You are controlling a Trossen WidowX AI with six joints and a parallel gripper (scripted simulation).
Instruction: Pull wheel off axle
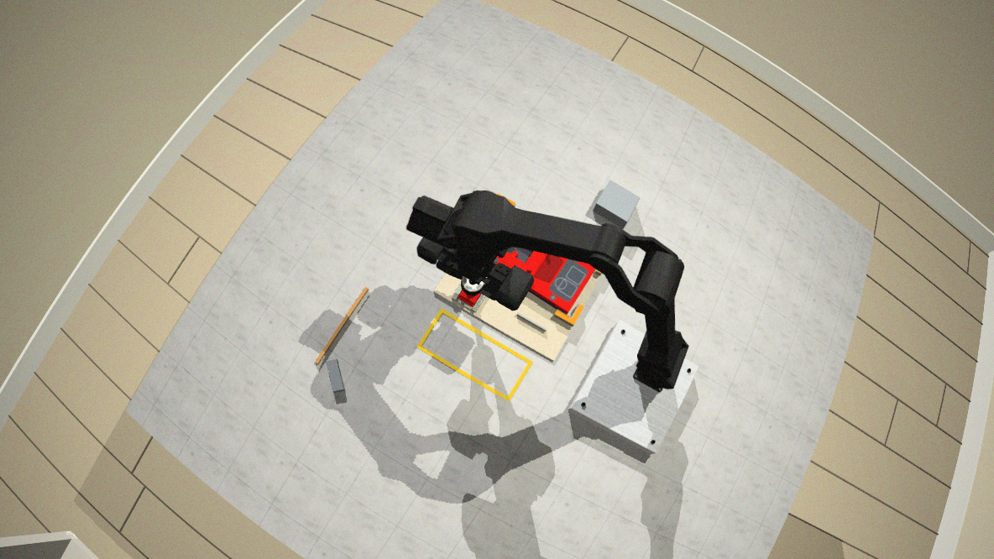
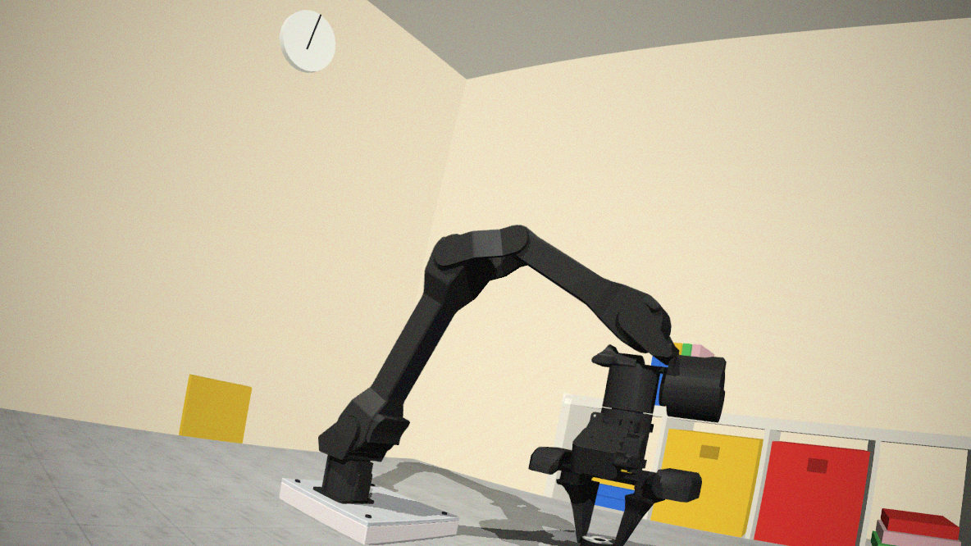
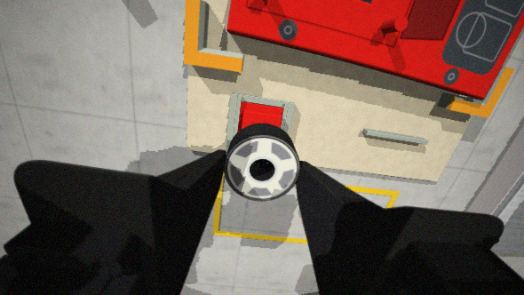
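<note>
Right now my gripper tip is 3 cm above the dark upright axle. The rest, counted from my gripper tip: wooden stick 18 cm to the left, 17 cm ahead, 6 cm below; grey bar 10 cm to the right, 6 cm below, 6 cm behind; wheel right at my gripper tip.
</note>
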